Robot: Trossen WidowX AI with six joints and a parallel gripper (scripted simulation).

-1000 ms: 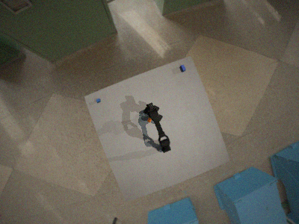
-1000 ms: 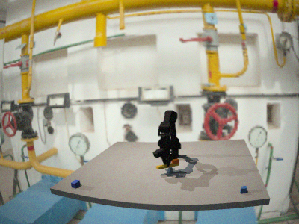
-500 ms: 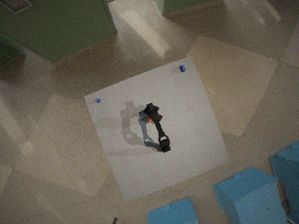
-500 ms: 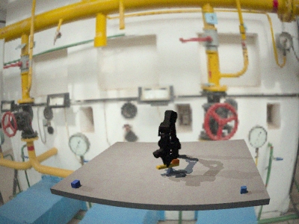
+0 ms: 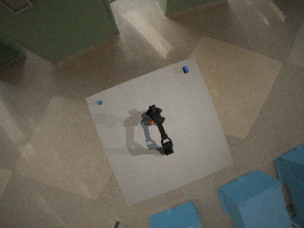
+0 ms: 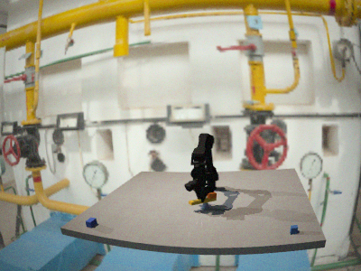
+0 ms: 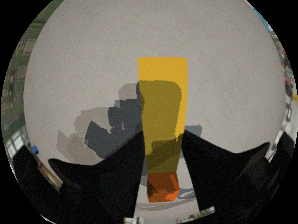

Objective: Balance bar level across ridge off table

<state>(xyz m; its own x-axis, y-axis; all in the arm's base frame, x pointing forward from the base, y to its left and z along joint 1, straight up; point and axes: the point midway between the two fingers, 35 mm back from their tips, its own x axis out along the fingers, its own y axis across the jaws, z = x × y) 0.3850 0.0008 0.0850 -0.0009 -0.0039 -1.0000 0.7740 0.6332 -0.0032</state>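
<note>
Right now the blue-grey ridge is 2 cm to the left of my gripper tip, 2 cm behind it and 1 cm below it. Also, from my gripper tip: yellow bar: 3 cm to the left, 3 cm behind, 1 cm above.
</note>
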